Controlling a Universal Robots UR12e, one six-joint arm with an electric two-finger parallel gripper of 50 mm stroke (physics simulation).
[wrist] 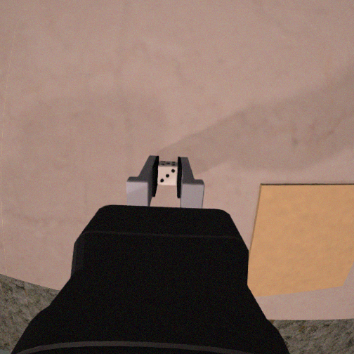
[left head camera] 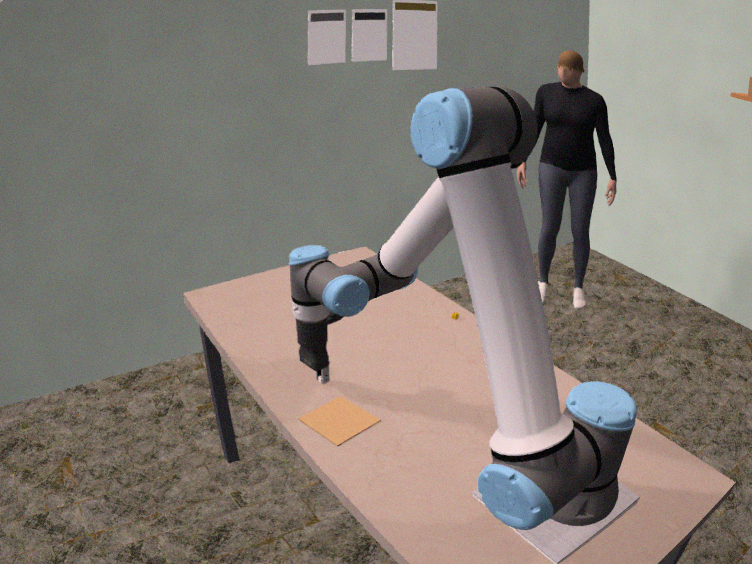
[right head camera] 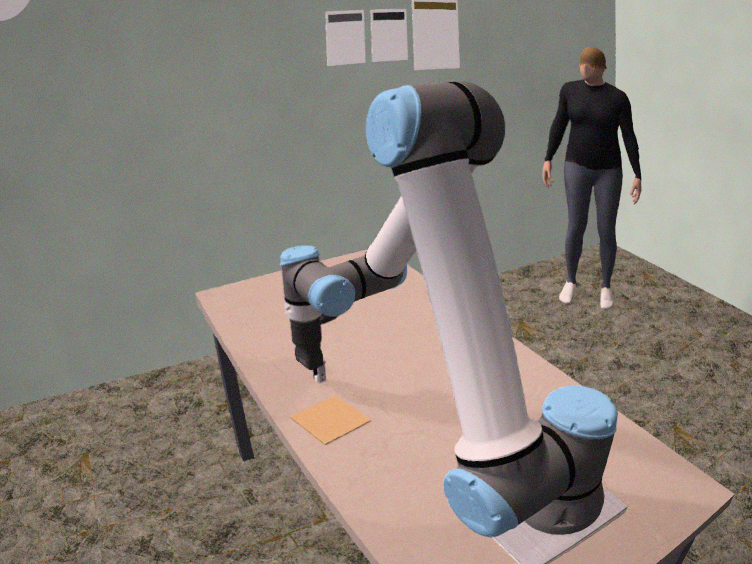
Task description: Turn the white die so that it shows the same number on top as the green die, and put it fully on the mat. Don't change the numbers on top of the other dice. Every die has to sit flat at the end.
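Seen in the pictures: gripper, fingertip midpoint: (left head camera: 322, 380) (right head camera: 319, 379); arm's base, origin of the base link: (right head camera: 560, 501).
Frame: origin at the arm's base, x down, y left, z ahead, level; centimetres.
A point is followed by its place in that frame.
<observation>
My gripper (left head camera: 323, 378) @(x 1.4, y 12.5, z 73.7 cm) (right head camera: 319, 377) @(x 1.4, y 12.5, z 73.7 cm) (wrist: 167, 168) points down, low over the table, and is shut on the white die (wrist: 167, 175). In the wrist view the die sits between the two finger pads; its large face towards the camera shows three pips, and a narrow strip of another face shows several pips. Whether the die touches the table is hard to tell. The orange mat (left head camera: 340, 420) @(x 1.4, y 19.4, z 57.1 cm) (right head camera: 331, 418) @(x 1.4, y 19.1, z 57.5 cm) (wrist: 302, 240) lies flat near the gripper, apart from the die. The green die does not show in these views.
A small yellow die (left head camera: 454, 315) @(x 0.5, y -37.9, z 75.4 cm) lies towards the far side of the table (left head camera: 388, 339) @(x 1.8, y -14.8, z 79.3 cm) (right head camera: 376, 339) @(x 1.8, y -11.6, z 81.9 cm) (wrist: 100, 65); its top number is too small to read. The arm's base stands on a grey plate (left head camera: 558, 546) @(x 0.4, y 14.6, z -6.4 cm) (right head camera: 528, 549) @(x 0.5, y 14.2, z -4.5 cm). A person (left head camera: 567, 130) (right head camera: 594, 127) stands beyond the table.
</observation>
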